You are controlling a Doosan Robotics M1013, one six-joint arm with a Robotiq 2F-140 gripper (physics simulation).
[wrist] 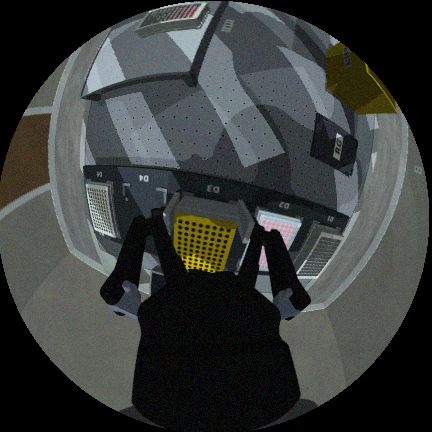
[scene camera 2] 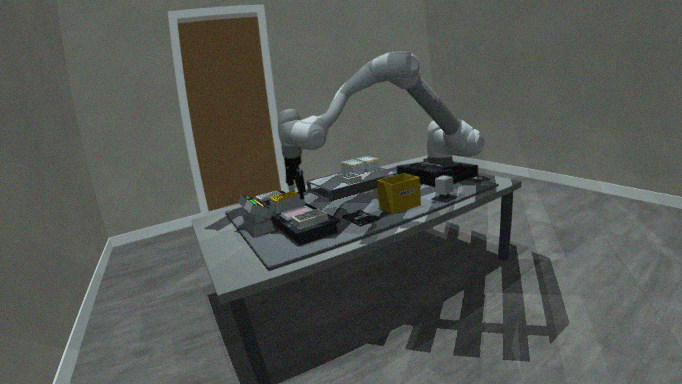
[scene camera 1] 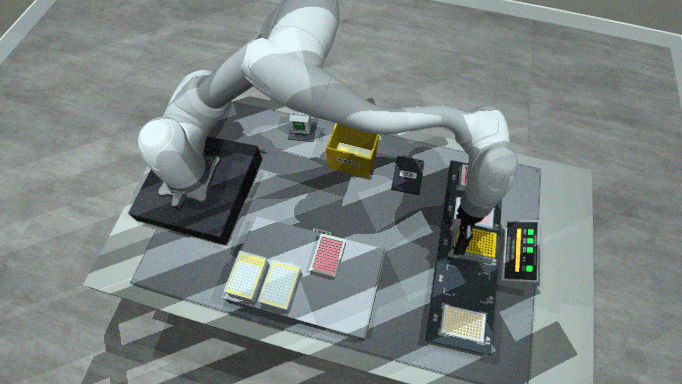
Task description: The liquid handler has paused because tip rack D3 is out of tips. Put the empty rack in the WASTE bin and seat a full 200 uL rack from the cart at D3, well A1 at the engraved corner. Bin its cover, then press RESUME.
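Seen in the pictures: gripper, fingertip midpoint: (wrist: 207, 204) (scene camera 2: 297, 202) (scene camera 1: 453, 242); arm's base, origin of the base link: (scene camera 2: 439, 165) (scene camera 1: 190, 176).
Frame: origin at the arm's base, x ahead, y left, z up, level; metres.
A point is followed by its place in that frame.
The empty tip rack (scene camera 1: 483, 242) @(x 1.015, y -0.082, z 0.055 m) (scene camera 2: 283, 196) @(x 1.003, y -0.070, z 0.057 m) (wrist: 203, 243) @(x 0.971, y -0.077, z 0.056 m), yellow-topped with bare dark holes, sits at slot D3 of the black deck (scene camera 1: 470, 286) @(x 0.998, y -0.211, z -0.006 m). My gripper (scene camera 1: 477, 244) (scene camera 2: 296, 186) (wrist: 207, 204) @(x 0.933, y -0.081, z 0.008 m) is down over it, with a finger on each side, shut on the rack. The yellow WASTE bin (scene camera 1: 352, 165) @(x 0.561, y 0.148, z 0.003 m) (scene camera 2: 400, 193) @(x 0.593, y 0.262, z 0.024 m) (wrist: 354, 80) stands at the back middle of the table. On the cart (scene camera 1: 333, 298) @(x 0.585, y -0.325, z -0.002 m), two covered racks with yellow rims (scene camera 1: 245, 275) @(x 0.320, y -0.322, z 0.069 m) (scene camera 1: 279, 285) @(x 0.427, y -0.332, z 0.069 m) lie side by side, and a red rack (scene camera 1: 327, 255) @(x 0.542, y -0.202, z 0.025 m) (wrist: 174, 14) lies behind them. The small box with the green button (scene camera 1: 299, 125) @(x 0.340, y 0.265, z 0.030 m) (scene camera 2: 443, 184) @(x 0.367, y 0.326, z 0.021 m) stands left of the bin.
Slot D2 holds a pink rack (scene camera 1: 487, 219) @(x 1.041, y 0.022, z 0.008 m) (wrist: 282, 227) @(x 0.953, y 0.052, z 0.008 m), D1 a striped rack (scene camera 1: 462, 175) @(x 0.945, y 0.165, z 0.026 m) (wrist: 320, 252) @(x 0.994, y 0.169, z 0.017 m), and D5 a pale rack (scene camera 1: 463, 323) @(x 0.980, y -0.330, z 0.008 m) (wrist: 100, 209) @(x 0.979, y -0.327, z 0.004 m); D4 is bare. A status panel (scene camera 1: 522, 251) @(x 1.134, y -0.094, z 0.063 m) with green lights stands right of the deck. A black pad marked RG (scene camera 1: 408, 175) @(x 0.766, y 0.177, z -0.054 m) (wrist: 334, 146) @(x 0.770, y 0.170, z -0.054 m) lies near the bin.
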